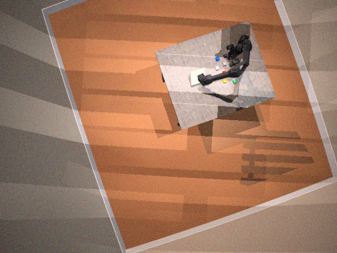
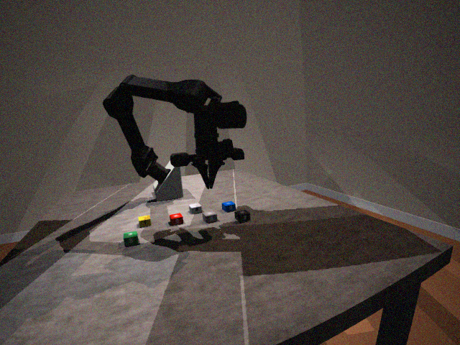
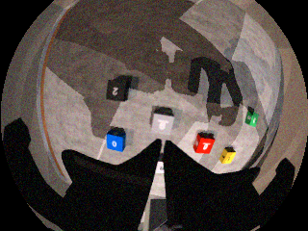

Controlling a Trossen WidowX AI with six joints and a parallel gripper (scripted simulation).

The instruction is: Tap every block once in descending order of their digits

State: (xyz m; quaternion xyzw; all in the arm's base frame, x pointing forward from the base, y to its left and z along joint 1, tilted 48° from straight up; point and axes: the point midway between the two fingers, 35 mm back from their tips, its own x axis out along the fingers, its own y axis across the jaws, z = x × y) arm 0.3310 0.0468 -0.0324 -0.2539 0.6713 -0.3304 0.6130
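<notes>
The white block is 100 mm behind my gripper tip, 80 mm below it and 10 mm to the right of it. Round my gripper tip: grey block (80 mm below, 10 mm behind); then black block (80 mm below, 70 mm to the left, 40 mm ahead); then blue block (80 mm to the left, 80 mm below, 50 mm behind).
</notes>
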